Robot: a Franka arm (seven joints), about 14 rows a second.
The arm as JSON. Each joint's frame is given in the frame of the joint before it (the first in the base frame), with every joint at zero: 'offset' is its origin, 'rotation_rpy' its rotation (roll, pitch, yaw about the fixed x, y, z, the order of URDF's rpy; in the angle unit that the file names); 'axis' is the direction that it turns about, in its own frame. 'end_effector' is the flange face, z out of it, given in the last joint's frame.
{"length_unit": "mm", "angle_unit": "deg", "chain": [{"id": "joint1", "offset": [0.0, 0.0, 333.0], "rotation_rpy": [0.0, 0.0, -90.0], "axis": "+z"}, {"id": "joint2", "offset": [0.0, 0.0, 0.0], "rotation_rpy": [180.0, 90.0, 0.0], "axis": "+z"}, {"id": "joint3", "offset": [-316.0, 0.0, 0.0], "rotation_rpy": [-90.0, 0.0, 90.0], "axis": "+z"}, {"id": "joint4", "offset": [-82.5, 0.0, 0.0], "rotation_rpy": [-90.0, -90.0, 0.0], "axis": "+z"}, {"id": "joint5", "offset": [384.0, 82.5, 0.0], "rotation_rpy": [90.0, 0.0, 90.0], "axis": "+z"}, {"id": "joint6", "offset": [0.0, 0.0, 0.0], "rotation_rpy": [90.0, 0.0, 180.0], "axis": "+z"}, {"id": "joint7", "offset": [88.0, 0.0, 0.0], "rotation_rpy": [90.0, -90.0, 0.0], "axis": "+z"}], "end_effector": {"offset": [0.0, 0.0, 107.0], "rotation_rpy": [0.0, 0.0, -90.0]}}
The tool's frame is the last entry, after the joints.
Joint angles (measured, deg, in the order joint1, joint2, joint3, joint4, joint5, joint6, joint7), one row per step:
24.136 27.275 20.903 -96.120 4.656 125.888 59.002
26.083 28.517 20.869 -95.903 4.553 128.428 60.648
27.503 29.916 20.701 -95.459 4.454 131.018 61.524
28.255 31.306 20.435 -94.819 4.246 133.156 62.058
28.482 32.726 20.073 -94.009 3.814 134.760 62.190
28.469 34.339 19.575 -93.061 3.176 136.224 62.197
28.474 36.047 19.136 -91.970 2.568 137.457 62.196
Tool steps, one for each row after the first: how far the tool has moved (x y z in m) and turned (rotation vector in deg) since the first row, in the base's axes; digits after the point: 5 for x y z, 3 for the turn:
-0.01062 0.01906 -0.00816 1.018 -0.592 -0.253
-0.01562 0.03286 -0.01647 2.202 -1.392 -0.463
-0.01445 0.04019 -0.02415 3.161 -2.181 -0.964
-0.00829 0.04214 -0.03208 3.733 -2.969 -1.451
0.00110 0.04100 -0.04185 4.033 -3.808 -2.026
0.00986 0.04032 -0.05211 4.254 -4.478 -2.503

